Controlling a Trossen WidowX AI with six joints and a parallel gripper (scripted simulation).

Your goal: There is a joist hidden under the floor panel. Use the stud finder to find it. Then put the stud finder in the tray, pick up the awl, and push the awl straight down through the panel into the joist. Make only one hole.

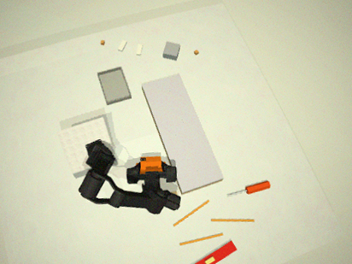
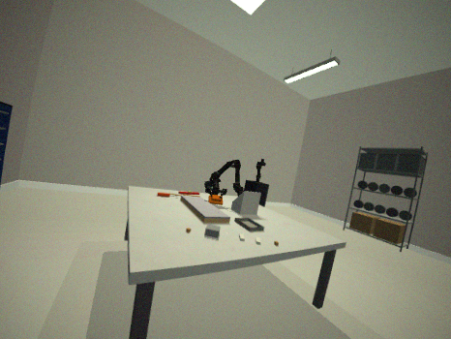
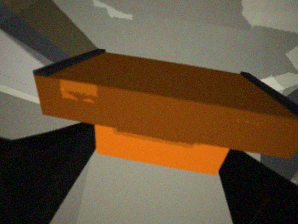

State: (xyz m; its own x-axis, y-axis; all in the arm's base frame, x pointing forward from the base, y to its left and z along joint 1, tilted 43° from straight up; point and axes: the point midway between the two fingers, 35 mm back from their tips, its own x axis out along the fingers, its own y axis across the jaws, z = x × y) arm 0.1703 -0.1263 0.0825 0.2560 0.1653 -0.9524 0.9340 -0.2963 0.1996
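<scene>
Now: gripper tip 12 cm to the left of the awl, 7 cm above it and 2 cm past it. From my gripper tip the other things lie so: grey tray 43 cm to the left, 6 cm below; then small light 2 cm to the left, 2 cm behind, 1 cm above; then orange stud finder 1 cm to the left, 1 cm behind.
</scene>
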